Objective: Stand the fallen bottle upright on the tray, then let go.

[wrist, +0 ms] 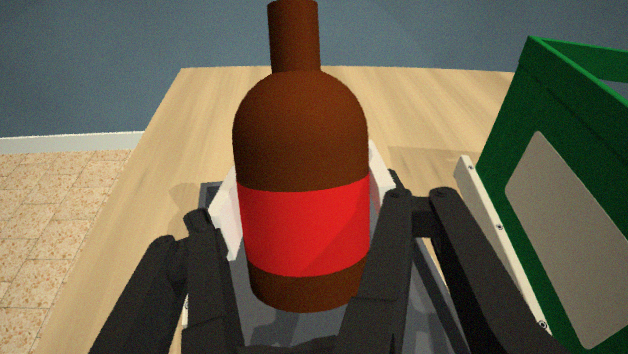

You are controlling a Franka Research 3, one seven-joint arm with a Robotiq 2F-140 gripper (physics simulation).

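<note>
The brown bottle (302, 135) with a red label stands about upright in the wrist view, its neck at the top and its base toward the bottom. My gripper (304, 171) is shut on the bottle, with one white fingertip pad on each side of its body. The grey tray (295, 332) shows below and behind the bottle's base. Whether the base touches the tray cannot be told from this view. The fingers and the bottle hide much of the tray.
A green crate (510, 125) with a beige panel stands at the right. A whitish rail (499, 227) with screws runs along its near side. The wooden table (165, 140) ends at the left above a tiled floor (30, 225). A blue-grey wall (125, 50) is behind.
</note>
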